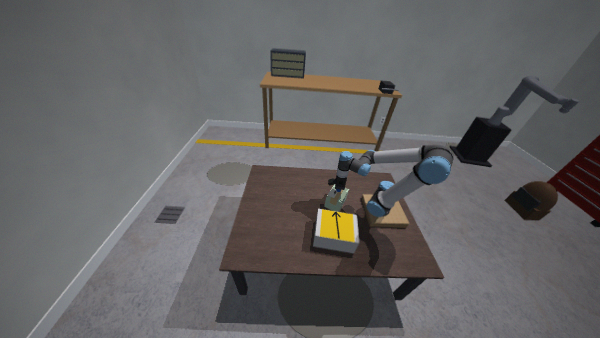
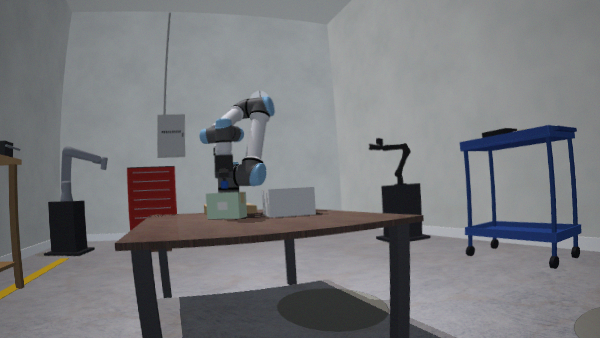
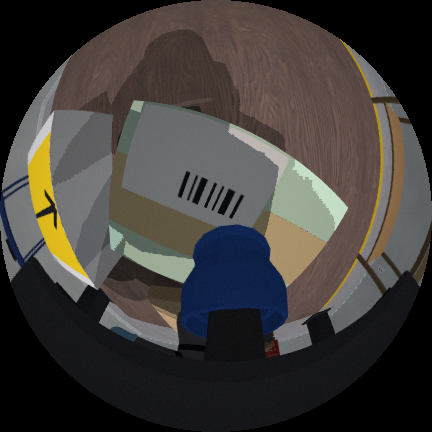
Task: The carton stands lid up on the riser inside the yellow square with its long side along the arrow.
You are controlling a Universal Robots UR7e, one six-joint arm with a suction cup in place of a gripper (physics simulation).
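Note:
The pale green carton (image 1: 335,202) (image 2: 225,205) (image 3: 306,193) stands on the table (image 1: 268,235) just behind the riser, lid up, with a tan tape strip and a grey barcode label on top. The white riser (image 1: 335,244) (image 2: 288,201) (image 3: 80,189) carries the yellow square (image 1: 346,229) (image 3: 40,185) with a black arrow (image 1: 336,224); nothing stands on it. My blue suction cup (image 1: 333,192) (image 2: 224,184) (image 3: 233,273) hangs straight down right over the carton's lid, very close to it. I cannot tell whether it touches. It holds nothing.
My arm's wooden base block (image 1: 394,219) sits right of the riser. A wooden shelf unit (image 1: 327,84) stands behind the table. A red drawer cabinet (image 2: 150,189), a blue cart (image 2: 516,136) and two other arms on black pedestals (image 2: 66,227) (image 2: 400,206) stand around the room.

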